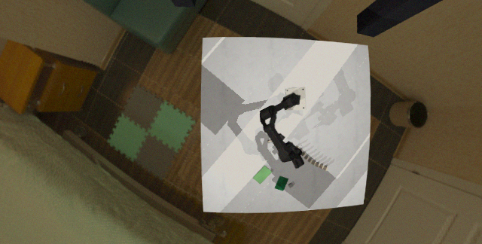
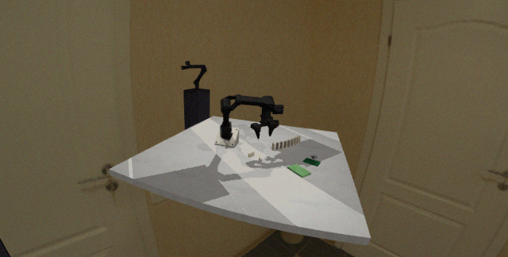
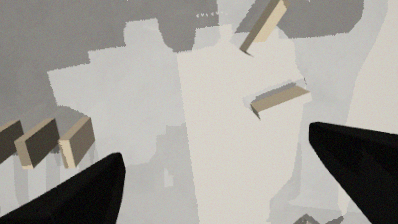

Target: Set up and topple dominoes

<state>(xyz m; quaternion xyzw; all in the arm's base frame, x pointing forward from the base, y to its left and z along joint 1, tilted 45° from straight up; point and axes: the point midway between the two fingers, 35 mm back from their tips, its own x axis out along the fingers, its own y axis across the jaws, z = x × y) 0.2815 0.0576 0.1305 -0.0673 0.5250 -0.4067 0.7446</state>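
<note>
Right now my gripper tip is 260 mm short of the light green flat pad, 110 mm to the left of it and 120 mm above it. The rest, counted from my gripper tip: metal piece 330 mm ahead, 120 mm to the left, 120 mm below; then dark green pad 320 mm ahead, 50 mm to the left, 120 mm below.
</note>
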